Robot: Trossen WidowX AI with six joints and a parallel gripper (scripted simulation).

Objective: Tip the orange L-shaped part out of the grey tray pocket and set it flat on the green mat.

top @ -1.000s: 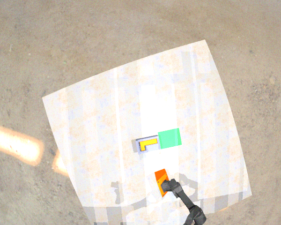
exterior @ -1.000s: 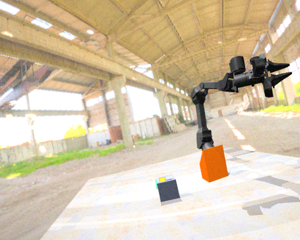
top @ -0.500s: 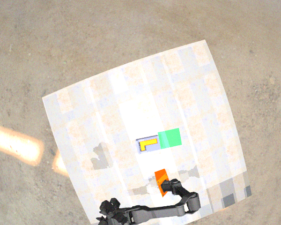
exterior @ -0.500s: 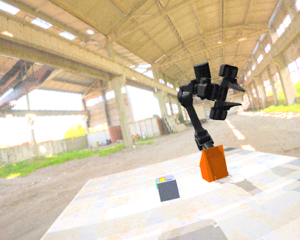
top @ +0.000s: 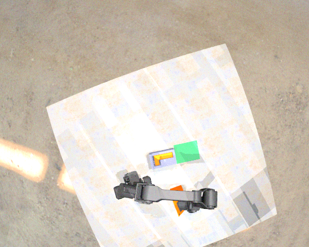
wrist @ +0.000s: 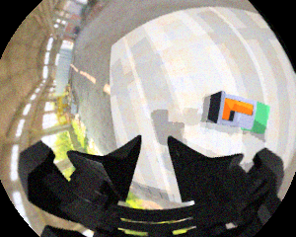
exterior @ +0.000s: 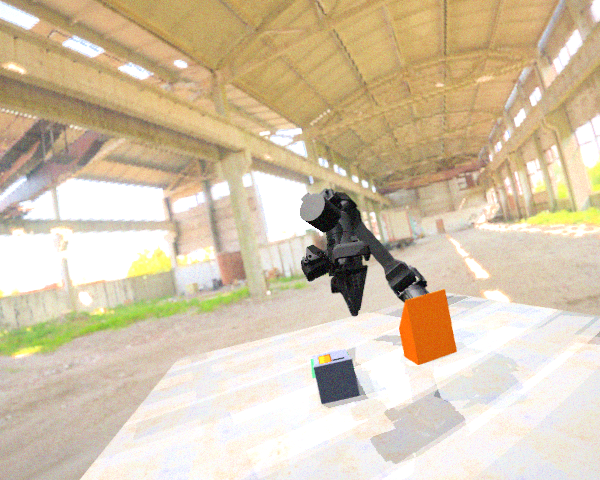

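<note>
Now: gripper tip 20 mm short of the orange L-shaped part, 200 mm to the left of it and 170 mm above it. From my gripper tip the other things lie so: green mat: 10 mm behind, 360 mm to the right, 230 mm below.
</note>
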